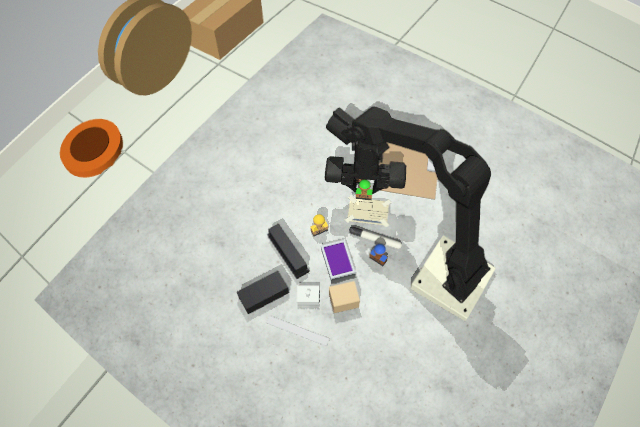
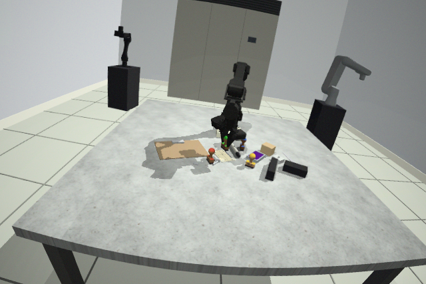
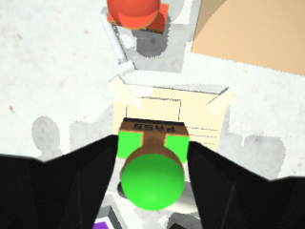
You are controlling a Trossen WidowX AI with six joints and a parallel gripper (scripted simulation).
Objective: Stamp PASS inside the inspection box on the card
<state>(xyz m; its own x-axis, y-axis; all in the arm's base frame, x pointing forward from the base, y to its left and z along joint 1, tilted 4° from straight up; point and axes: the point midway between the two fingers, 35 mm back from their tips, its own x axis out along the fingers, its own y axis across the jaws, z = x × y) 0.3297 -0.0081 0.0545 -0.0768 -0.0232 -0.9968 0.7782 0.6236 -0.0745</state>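
Now: the cream card 2 cm behind my gripper tip and 7 cm below it. The rest, counted from my gripper tip: white marker: 7 cm behind, 6 cm to the left, 6 cm below; red-knobbed stamp: 6 cm ahead, 5 cm to the right, 5 cm below; green pass stamp: right at my gripper tip.
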